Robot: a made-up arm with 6 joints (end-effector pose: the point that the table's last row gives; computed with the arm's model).
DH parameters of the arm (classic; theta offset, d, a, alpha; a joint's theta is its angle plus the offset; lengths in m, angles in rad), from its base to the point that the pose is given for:
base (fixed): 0.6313 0 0.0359 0
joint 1: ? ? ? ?
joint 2: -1.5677 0 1.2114 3.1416
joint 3: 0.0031 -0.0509 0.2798 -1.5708
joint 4: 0 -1.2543 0.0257 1.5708
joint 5: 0 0.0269 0.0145 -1.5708
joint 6: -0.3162 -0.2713 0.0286 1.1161
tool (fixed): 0.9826 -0.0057 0 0
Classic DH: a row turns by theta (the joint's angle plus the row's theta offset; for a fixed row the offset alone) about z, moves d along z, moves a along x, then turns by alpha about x.
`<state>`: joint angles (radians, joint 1 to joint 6).
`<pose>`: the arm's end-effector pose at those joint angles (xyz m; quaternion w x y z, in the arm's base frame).
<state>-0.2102 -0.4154 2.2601 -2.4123 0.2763 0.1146</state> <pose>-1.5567 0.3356 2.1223 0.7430 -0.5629 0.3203 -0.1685</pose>
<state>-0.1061 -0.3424 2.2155 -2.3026 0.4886 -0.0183</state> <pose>-1.3916 0.1009 2.3234 0.7513 -0.5719 0.3290 0.0136</pose>
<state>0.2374 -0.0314 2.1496 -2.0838 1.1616 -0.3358</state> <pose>-0.5039 -0.2977 2.7143 0.6593 -0.4528 0.2655 0.5383</pose>
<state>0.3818 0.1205 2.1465 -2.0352 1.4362 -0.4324</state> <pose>-0.0938 -0.2439 2.7547 0.5786 -0.3454 0.2379 0.6995</pose>
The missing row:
joint 1: -0.6313 0.4744 0.2841 -1.5708
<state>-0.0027 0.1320 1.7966 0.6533 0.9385 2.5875</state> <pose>-0.1314 0.2129 3.0463 0.2966 -0.9232 0.1953 -0.1469</pose>
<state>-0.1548 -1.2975 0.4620 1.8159 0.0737 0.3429</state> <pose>-1.3729 0.3837 2.2498 0.2115 -0.8910 -0.0632 0.3967</pose>
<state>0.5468 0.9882 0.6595 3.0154 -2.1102 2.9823</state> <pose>2.1391 1.3567 1.2390 0.4879 0.0690 0.8449 -0.2080</pose>
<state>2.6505 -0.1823 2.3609 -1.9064 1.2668 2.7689</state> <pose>1.1370 -0.3300 2.2809 0.0207 0.7358 -0.6733 -0.0692</pose>
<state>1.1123 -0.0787 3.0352 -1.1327 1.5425 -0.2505</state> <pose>-0.2175 -1.0146 1.3433 0.5964 0.0014 -0.2334 0.7680</pose>
